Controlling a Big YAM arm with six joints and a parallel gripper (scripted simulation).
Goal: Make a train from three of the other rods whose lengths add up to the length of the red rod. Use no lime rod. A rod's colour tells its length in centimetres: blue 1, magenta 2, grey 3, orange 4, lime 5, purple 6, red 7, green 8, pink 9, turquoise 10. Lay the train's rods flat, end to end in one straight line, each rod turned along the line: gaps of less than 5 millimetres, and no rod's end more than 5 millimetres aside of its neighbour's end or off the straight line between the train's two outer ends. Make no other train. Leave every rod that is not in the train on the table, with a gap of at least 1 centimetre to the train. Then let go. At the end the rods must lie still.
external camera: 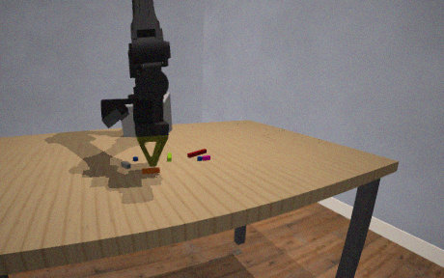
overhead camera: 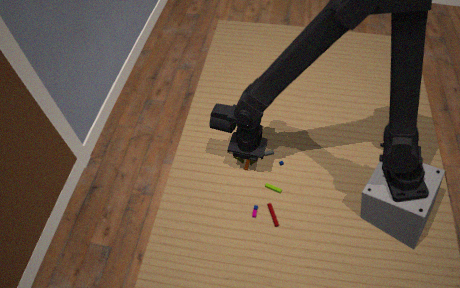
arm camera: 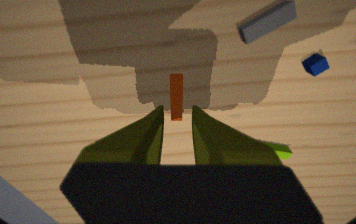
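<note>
Now: hand 20 mm above the orange rod. The rest, counted from my hand: magenta rod 160 mm to the left, 20 mm below, 10 mm behind; then lime rod 80 mm to the left, 70 mm behind, 20 mm below; then grey rod 70 mm behind, 40 mm to the right, 20 mm below.
</note>
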